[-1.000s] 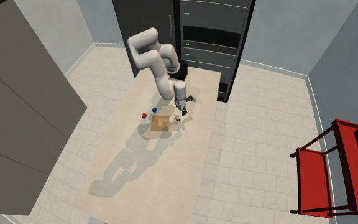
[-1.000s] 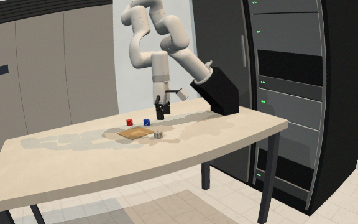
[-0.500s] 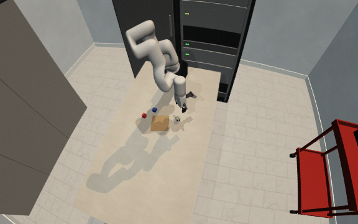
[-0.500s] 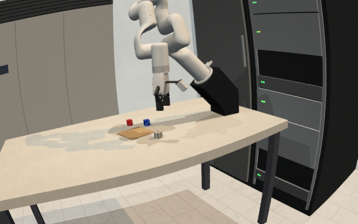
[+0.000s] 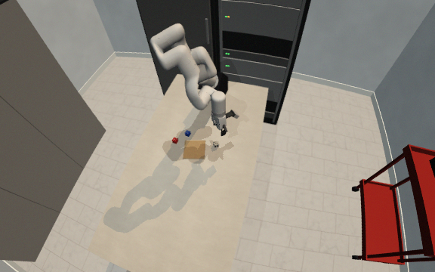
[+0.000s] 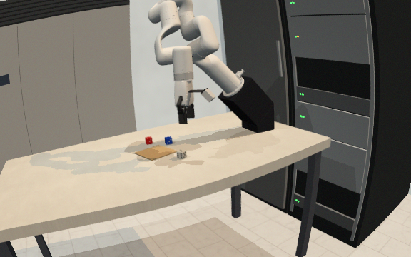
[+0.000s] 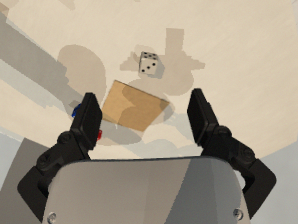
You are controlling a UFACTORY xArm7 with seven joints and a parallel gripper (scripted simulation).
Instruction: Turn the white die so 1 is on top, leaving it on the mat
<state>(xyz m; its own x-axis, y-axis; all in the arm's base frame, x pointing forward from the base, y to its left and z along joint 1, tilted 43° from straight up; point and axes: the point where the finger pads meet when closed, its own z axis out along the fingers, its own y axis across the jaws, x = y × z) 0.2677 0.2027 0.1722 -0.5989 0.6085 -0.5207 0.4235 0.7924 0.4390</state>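
My hand is 14 cm above the white die, 3 cm short of it and 1 cm to the left of it. Also, from my hand: red die 28 cm to the right, 14 cm below, 12 cm ahead; blue die 23 cm to the right, 14 cm below, 3 cm ahead; brown mat 16 cm below, 13 cm to the right, 12 cm ahead.
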